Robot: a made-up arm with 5 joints.
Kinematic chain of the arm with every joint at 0, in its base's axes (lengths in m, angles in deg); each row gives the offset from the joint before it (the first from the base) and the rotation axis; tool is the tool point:
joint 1: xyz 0 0 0.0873 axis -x
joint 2: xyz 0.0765 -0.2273 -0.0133 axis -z
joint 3: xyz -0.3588 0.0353 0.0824 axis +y
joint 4: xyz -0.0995 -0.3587 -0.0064 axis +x
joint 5: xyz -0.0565 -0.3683 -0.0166 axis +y
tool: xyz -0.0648 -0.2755 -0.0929
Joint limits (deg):
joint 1: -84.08..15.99
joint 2: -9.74..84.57
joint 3: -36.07..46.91
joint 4: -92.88..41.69
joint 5: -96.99..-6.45
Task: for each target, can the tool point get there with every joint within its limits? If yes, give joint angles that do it. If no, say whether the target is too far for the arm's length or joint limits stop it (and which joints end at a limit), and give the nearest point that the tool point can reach.
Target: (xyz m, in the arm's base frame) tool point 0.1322 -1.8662 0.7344
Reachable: no: too far | nearest point -0.1126 -1.1993 0.5032 | short by 0.747 m
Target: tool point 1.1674 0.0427 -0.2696
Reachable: no: joint limits stop it (at a limit: joint 1, joint 2, joint 3, joint 4, joint 5) | nearest point 0.2069 -0.6031 -0.4240 | short by 1.168 m
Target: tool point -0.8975 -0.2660 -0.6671
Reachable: yes | joints -72.13 28.45 22.98 0.00 -18.19
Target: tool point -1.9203 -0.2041 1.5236
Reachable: no: too far | nearest point -0.9203 -0.2563 0.6787 | short by 1.310 m
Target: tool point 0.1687 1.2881 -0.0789
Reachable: no: joint limits stop it (at a limit: joint 1, joint 2, joint 3, joint 4, joint 5) | nearest point -0.4146 0.7402 0.3586 | short by 0.912 m
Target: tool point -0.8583 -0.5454 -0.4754
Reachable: yes | joints -65.37 33.01 -11.72 -30.38 -62.04
